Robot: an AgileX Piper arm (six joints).
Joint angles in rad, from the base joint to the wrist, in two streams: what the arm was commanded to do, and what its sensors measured. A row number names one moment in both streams.
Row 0, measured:
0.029 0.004 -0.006 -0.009 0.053 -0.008
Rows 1 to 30, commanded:
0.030 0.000 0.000 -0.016 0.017 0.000
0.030 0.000 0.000 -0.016 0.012 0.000
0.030 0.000 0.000 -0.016 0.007 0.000
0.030 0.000 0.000 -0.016 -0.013 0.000
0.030 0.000 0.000 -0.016 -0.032 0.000
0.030 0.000 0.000 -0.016 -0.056 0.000
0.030 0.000 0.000 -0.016 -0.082 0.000
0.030 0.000 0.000 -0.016 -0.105 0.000
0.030 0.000 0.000 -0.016 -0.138 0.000
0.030 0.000 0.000 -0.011 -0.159 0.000
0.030 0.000 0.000 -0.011 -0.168 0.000
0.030 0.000 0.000 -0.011 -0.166 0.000
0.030 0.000 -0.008 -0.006 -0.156 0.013
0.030 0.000 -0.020 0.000 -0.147 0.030
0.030 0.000 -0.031 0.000 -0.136 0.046
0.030 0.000 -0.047 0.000 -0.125 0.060
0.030 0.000 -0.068 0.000 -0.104 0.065
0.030 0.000 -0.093 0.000 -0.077 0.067
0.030 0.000 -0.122 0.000 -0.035 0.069
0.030 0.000 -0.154 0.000 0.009 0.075
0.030 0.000 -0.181 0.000 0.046 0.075
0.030 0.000 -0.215 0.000 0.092 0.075
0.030 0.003 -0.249 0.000 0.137 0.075
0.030 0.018 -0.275 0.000 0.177 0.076
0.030 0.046 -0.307 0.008 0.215 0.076
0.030 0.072 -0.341 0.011 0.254 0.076
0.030 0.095 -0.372 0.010 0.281 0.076
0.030 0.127 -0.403 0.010 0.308 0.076
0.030 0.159 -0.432 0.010 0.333 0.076
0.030 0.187 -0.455 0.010 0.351 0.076
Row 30, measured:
0.029 0.089 -0.361 0.006 0.246 0.070
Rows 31 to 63, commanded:
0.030 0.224 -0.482 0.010 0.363 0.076
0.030 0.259 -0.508 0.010 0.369 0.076
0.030 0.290 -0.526 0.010 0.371 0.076
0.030 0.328 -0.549 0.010 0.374 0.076
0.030 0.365 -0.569 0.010 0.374 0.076
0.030 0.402 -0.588 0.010 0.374 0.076
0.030 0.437 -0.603 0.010 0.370 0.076
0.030 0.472 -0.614 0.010 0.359 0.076
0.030 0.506 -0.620 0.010 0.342 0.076
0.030 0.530 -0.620 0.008 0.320 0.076
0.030 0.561 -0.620 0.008 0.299 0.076
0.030 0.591 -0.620 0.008 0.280 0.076
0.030 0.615 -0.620 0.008 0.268 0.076
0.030 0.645 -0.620 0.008 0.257 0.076
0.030 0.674 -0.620 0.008 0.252 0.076
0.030 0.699 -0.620 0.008 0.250 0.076
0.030 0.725 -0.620 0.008 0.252 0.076
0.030 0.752 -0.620 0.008 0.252 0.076
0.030 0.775 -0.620 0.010 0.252 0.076
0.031 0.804 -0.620 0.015 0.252 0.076
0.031 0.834 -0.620 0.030 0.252 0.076
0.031 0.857 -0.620 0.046 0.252 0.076
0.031 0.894 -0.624 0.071 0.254 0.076
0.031 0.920 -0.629 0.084 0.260 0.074
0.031 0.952 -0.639 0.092 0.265 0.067
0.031 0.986 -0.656 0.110 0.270 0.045
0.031 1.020 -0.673 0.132 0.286 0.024
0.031 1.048 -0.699 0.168 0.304 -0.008
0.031 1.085 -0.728 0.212 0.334 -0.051
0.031 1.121 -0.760 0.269 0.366 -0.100
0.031 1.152 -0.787 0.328 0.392 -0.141
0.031 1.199 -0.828 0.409 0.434 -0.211
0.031 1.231 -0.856 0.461 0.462 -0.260
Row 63, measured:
0.029 1.115 -0.749 0.251 0.363 -0.074
